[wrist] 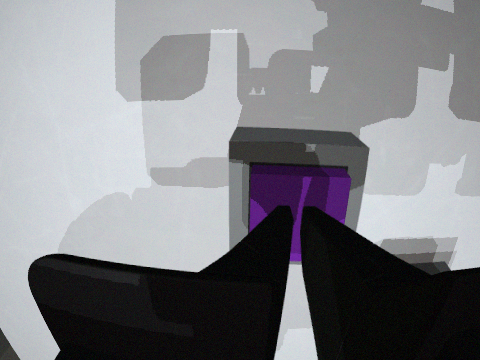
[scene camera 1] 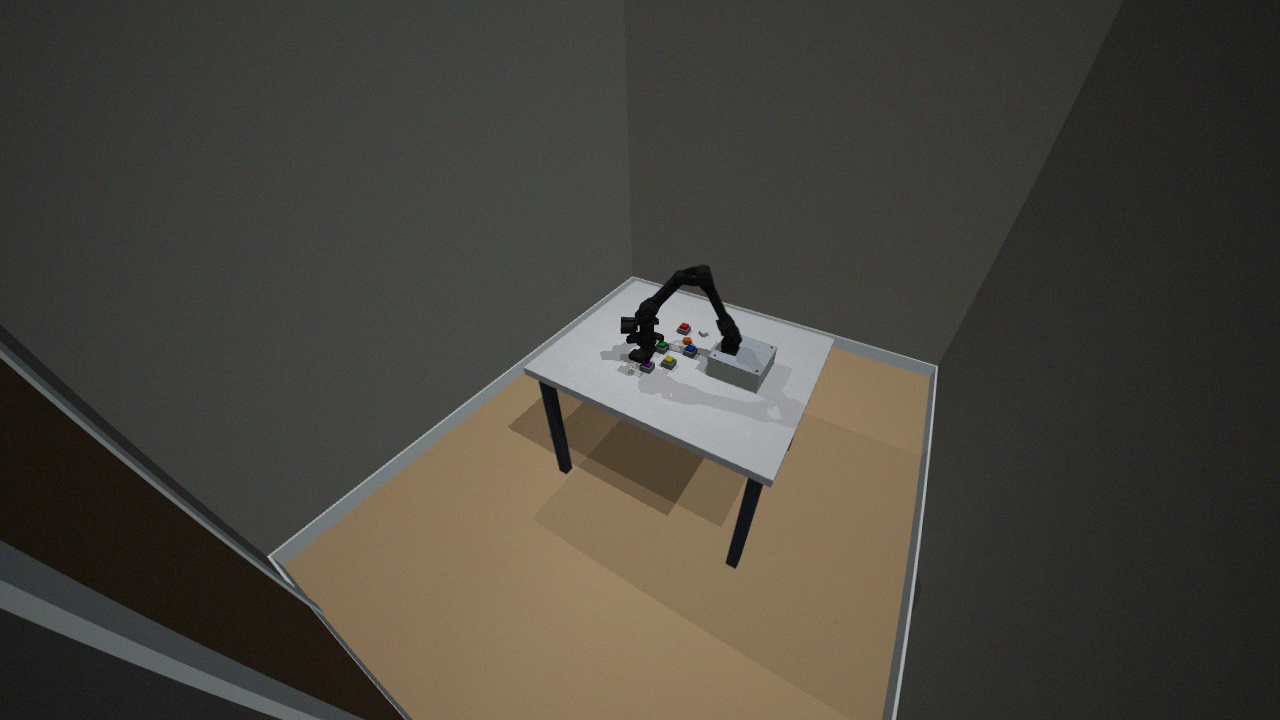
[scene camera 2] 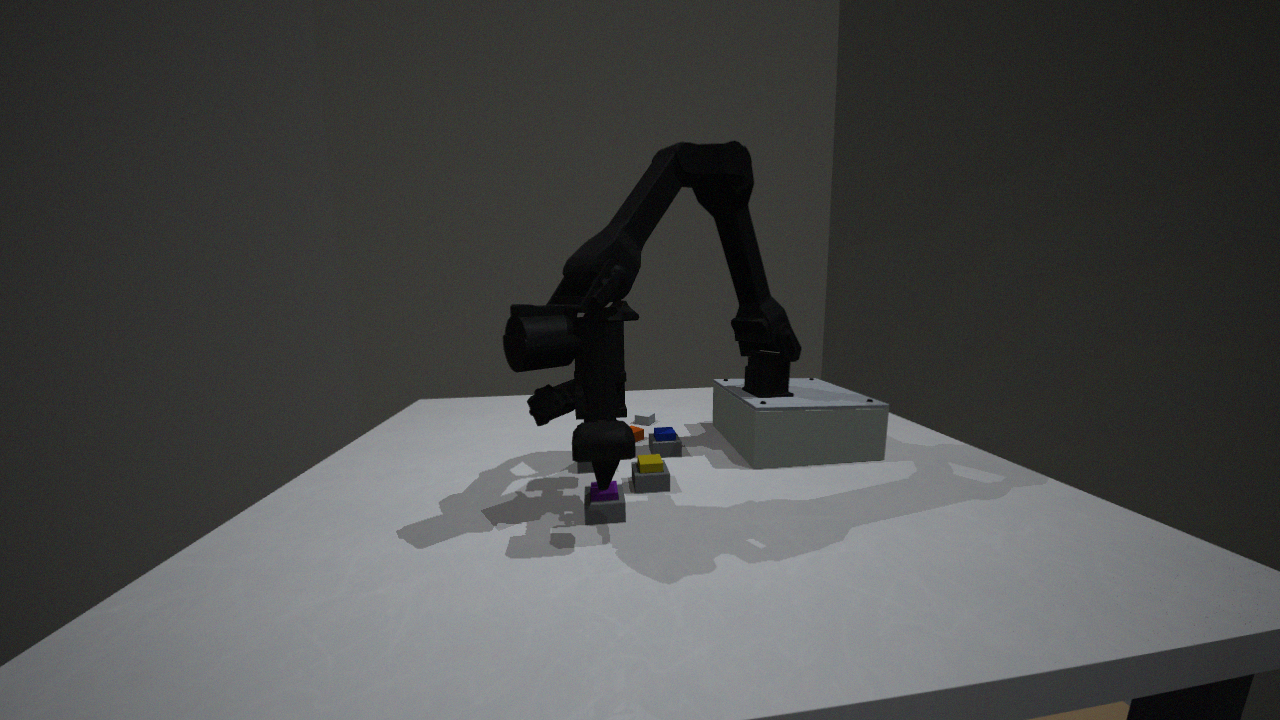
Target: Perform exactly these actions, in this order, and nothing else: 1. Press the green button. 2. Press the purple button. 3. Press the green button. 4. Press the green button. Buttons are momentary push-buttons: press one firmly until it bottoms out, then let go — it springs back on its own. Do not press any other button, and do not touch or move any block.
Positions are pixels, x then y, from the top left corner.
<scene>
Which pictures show my gripper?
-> The wrist view, scene camera 1 and scene camera 2: all of them.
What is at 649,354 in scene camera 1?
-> My gripper.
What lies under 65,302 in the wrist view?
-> My gripper.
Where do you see a purple button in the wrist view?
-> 328,189
</scene>
